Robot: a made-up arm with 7 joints. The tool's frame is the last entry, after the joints. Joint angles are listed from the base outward. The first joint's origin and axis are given. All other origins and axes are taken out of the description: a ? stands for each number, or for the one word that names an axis. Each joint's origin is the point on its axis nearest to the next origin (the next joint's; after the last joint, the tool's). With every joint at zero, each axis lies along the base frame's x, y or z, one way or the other. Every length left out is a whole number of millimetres.
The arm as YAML. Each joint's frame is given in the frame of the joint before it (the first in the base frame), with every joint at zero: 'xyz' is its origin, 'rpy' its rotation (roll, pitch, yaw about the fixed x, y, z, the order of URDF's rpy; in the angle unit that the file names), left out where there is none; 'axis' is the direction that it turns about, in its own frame. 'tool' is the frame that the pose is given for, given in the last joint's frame.
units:
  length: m
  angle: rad
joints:
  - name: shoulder
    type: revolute
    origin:
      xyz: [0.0, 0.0, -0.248]
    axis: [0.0, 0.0, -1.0]
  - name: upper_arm
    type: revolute
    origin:
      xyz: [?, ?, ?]
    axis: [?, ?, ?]
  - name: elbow
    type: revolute
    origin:
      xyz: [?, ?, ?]
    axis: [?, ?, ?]
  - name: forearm
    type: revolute
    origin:
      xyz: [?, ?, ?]
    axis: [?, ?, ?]
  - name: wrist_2
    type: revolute
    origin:
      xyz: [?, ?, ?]
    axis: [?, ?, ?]
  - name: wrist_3
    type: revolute
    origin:
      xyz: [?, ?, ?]
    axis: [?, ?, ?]
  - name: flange
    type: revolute
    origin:
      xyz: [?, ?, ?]
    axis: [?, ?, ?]
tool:
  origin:
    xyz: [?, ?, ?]
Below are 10 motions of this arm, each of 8 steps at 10 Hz.
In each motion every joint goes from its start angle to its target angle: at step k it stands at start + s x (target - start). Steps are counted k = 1, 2, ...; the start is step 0. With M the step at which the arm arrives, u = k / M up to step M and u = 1 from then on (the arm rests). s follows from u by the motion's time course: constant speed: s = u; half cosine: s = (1 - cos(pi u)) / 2; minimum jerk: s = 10 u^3 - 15 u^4 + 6 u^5.
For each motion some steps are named. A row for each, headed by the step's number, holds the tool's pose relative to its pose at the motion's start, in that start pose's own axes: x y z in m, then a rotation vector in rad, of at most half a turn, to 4 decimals.
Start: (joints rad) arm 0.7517 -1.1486 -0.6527 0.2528 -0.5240 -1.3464 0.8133
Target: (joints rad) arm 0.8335 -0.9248 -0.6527 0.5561 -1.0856 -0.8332 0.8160
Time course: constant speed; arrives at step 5
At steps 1, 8:
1: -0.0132 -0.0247 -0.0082 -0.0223 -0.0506 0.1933
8: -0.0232 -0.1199 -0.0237 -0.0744 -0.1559 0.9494

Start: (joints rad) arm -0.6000 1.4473 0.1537 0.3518 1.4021 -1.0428 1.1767
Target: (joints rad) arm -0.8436 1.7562 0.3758 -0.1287 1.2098 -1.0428 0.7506
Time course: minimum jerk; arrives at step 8
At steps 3, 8:
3: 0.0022 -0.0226 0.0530 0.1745 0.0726 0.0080
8: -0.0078 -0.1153 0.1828 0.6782 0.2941 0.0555

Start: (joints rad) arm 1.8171 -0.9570 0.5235 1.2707 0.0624 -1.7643 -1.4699
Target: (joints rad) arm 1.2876 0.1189 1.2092 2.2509 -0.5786 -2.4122 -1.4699
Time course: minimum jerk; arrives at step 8
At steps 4, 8:
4: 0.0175 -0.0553 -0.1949 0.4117 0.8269 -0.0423
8: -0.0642 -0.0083 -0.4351 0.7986 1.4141 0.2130

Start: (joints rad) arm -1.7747 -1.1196 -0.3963 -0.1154 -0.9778 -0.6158 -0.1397
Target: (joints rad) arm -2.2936 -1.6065 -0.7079 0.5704 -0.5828 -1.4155 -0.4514
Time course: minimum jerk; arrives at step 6
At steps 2, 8:
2: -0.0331 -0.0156 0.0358 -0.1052 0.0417 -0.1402
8: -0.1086 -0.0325 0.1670 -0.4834 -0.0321 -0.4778

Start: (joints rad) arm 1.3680 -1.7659 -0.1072 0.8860 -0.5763 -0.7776 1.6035
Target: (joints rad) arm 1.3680 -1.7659 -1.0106 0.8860 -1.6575 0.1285 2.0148
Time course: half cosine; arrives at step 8
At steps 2, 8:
2: -0.0466 -0.0302 0.0193 0.0942 -0.0944 0.2150
8: -0.1094 -0.3151 0.1416 1.1472 -0.2626 0.7282

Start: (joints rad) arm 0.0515 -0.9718 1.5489 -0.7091 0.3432 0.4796 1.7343
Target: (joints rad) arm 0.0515 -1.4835 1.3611 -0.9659 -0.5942 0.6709 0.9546
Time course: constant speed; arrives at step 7
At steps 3, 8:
3: 0.0394 -0.0144 -0.0427 0.4583 0.0533 -0.1598
8: 0.1051 -0.0357 -0.1300 0.9774 -0.0243 -0.5138

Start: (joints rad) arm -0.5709 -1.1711 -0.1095 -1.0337 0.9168 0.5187 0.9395
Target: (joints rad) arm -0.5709 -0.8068 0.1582 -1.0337 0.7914 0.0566 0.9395
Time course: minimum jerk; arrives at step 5
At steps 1, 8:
1: 0.0026 0.0038 0.0070 0.0061 0.0003 -0.0364
8: 0.0435 0.0595 0.1391 0.2397 -0.0157 -0.5435

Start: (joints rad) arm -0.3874 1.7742 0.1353 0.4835 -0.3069 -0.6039 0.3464
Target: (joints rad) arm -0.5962 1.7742 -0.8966 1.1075 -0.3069 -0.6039 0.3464
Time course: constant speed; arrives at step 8
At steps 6, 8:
6: -0.0482 -0.0713 0.1317 -0.0379 0.7241 0.6708
8: -0.0313 -0.0877 0.1788 0.0084 0.9730 0.8742

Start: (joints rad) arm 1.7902 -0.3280 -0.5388 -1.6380 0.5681 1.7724 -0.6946
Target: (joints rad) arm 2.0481 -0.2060 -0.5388 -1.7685 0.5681 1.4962 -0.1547
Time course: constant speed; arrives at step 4
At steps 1, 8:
1: -0.0173 0.0192 -0.0149 -0.0874 -0.0709 -0.0867
8: -0.0471 0.0903 -0.0603 -0.3380 -0.1872 -0.4068

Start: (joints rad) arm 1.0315 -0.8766 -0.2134 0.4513 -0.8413 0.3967 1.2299
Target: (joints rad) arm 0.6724 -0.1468 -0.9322 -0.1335 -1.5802 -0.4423 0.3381
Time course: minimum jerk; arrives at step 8
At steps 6, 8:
6: 0.0943 0.1042 0.2334 0.9531 1.3463 -0.3728
8: 0.1009 0.1260 0.2533 0.9375 1.4669 -0.5034

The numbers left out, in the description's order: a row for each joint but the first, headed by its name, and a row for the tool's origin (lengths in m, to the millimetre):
upper_arm: xyz -0.013 0.084 0.0, axis 0.0 0.0 1.0
elbow: xyz 0.221 -0.157 0.0, axis 0.0 -1.0 0.0
forearm: xyz 0.003 0.0 -0.007, axis 0.0 0.0 1.0
wrist_2: xyz 0.03 0.047 0.0, axis -1.0 0.0 0.0
wrist_3: xyz 0.0 -0.013 -0.248, axis 0.0 0.0 1.0
flange: xyz -0.137 -0.082 0.0, axis -1.0 0.0 0.0
tool: xyz 0.0 -0.04 0.076

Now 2 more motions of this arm.
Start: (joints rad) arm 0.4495 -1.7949 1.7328 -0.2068 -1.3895 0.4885 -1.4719
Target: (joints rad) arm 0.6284 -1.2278 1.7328 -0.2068 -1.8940 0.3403 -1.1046
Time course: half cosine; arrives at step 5
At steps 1, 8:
1: 0.0057 -0.0224 -0.0245 0.0372 -0.0273 0.0402
8: 0.0957 -0.1277 -0.2758 0.4173 -0.3168 0.3360

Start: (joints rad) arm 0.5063 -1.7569 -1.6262 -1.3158 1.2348 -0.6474 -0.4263
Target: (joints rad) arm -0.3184 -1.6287 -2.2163 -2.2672 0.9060 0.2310 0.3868
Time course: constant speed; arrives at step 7
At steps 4, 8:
4: -0.0896 -0.0134 0.1452 -0.7286 0.2142 -0.3221
8: -0.1696 0.0320 0.1679 -0.9576 0.4604 -0.6737

